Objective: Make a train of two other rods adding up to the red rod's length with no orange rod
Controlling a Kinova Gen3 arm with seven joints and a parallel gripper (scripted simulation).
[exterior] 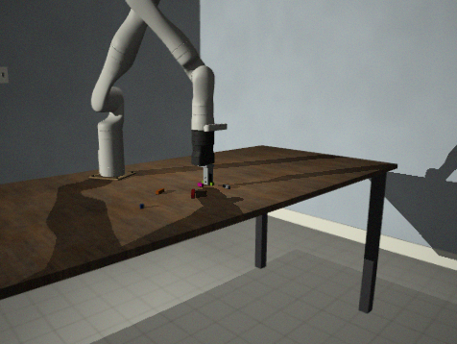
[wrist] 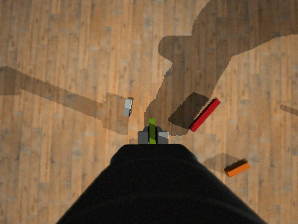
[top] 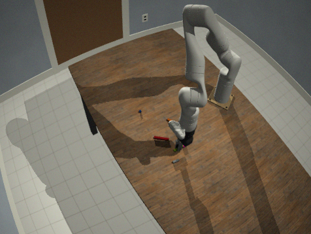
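Now: the lime rod 1 cm below my hand. From my hand the other things lie so: magenta rod: 4 cm behind, 3 cm below; then grey rod: 5 cm ahead, 4 cm to the left, 3 cm below; then red rod: 2 cm ahead, 10 cm to the right, 3 cm below.
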